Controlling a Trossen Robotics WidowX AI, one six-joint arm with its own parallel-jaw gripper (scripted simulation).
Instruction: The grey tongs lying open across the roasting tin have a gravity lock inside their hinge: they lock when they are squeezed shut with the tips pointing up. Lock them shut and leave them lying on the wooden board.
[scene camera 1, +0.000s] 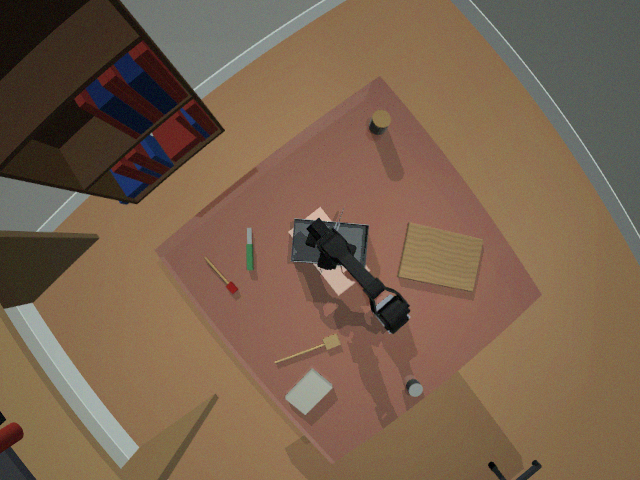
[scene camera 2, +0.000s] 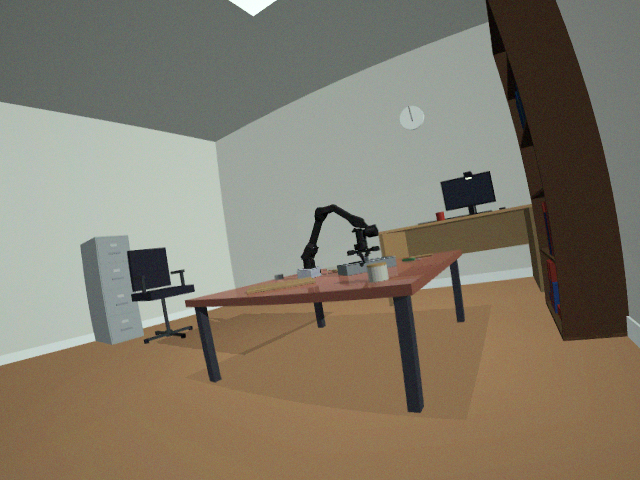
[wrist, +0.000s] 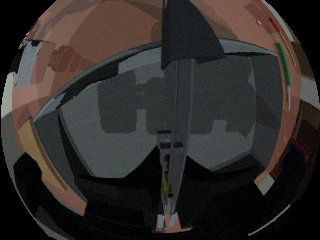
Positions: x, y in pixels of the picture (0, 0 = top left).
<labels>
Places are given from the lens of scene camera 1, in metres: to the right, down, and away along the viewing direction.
pale flat block (scene camera 1: 313, 387): -0.03, 0.64, 0.96
wooden board (scene camera 1: 431, 255): 0.48, 0.07, 0.98
grey roasting tin (scene camera 1: 301, 252): -0.08, 0.05, 0.99
The marked spots on the grey roasting tin and the pale flat block are 0.59 m apart.
</labels>
